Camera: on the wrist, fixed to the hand. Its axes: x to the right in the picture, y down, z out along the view.
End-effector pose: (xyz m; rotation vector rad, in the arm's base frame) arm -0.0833 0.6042 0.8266 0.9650 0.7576 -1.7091
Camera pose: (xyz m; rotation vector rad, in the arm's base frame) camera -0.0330 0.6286 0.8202 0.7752 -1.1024 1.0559
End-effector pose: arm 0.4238 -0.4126 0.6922 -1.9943 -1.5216 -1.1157
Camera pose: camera 0.4472 -0.4611 0.7085 -1.2648 1.6574 0.6770
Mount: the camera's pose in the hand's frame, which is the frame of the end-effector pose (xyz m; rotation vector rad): -0.0150 0.0404 -0.0362 -0.3287 0.0601 -3.0847
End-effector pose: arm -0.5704 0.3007 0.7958 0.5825 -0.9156 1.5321
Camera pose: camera -0.6022 0.3218 0.7544 0.7142 0.4074 -1.3617
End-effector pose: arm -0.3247 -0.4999 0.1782 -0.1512 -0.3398 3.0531
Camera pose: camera -0.3082 -0.5326 0.1354 0.1731 -0.3126 -0.0526
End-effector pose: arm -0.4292 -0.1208 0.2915 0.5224 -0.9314 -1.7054
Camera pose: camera -0.3737 -0.1234 0.3004 -0.7890 -0.6684 1.3138
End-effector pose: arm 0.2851 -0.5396 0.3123 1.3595 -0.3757 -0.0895
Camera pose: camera 0.2762 -0.4928 0.3423 0.3178 1.9464 -2.3329
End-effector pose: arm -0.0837 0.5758 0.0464 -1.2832 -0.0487 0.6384
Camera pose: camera -0.0992 0.5427 0.0036 -0.2042 -1.6426 -2.0688
